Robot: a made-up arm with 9 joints. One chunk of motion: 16 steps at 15 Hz.
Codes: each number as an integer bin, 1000 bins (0 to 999) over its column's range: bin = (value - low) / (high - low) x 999, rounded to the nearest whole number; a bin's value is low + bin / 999 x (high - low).
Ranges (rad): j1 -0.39..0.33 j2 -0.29..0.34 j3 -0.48..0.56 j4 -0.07..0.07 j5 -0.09..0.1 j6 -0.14..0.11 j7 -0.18..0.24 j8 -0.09..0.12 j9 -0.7..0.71
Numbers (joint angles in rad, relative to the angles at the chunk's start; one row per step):
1: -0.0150 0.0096 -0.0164 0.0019 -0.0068 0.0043 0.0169 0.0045 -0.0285
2: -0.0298 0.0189 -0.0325 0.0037 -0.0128 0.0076 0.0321 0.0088 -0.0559
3: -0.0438 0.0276 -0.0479 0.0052 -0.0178 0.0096 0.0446 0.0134 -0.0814
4: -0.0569 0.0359 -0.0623 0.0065 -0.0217 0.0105 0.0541 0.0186 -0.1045
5: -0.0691 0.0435 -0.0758 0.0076 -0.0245 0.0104 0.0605 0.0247 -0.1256
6: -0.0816 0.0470 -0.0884 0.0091 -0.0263 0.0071 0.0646 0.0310 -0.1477
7: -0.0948 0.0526 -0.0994 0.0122 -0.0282 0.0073 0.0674 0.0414 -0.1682
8: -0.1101 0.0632 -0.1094 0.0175 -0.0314 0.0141 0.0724 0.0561 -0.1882
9: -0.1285 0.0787 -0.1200 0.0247 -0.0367 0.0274 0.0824 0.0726 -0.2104
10: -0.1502 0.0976 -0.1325 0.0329 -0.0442 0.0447 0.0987 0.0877 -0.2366
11: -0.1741 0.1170 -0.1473 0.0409 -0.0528 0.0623 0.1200 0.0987 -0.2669
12: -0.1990 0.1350 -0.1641 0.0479 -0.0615 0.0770 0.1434 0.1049 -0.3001
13: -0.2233 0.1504 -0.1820 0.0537 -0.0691 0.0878 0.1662 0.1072 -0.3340
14: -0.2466 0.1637 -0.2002 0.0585 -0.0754 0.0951 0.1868 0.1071 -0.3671
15: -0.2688 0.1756 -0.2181 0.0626 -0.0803 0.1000 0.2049 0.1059 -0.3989
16: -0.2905 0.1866 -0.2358 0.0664 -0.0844 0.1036 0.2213 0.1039 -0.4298
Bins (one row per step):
1: 520 475 445 513 437 577 468 450 476
2: 500 490 430 526 406 590 504 470 456
3: 480 504 415 537 380 598 534 492 438
4: 462 517 401 546 359 601 557 517 422
5: 445 529 388 554 344 601 572 546 407
6: 428 534 376 564 335 588 582 576 391
7: 410 543 366 587 325 589 588 625 377
8: 388 560 356 624 308 616 600 695 363
9: 363 585 346 676 280 669 624 774 347
10: 333 615 334 734 241 738 663 845 328
11: 300 645 320 791 196 808 714 898 307
12: 265 674 303 841 150 867 769 927 283
13: 231 698 286 883 110 910 823 938 259
14: 199 719 269 917 77 939 872 938 236
15: 168 738 252 946 51 959 916 932 213
16: 138 756 235 973 29 973 955 922 191

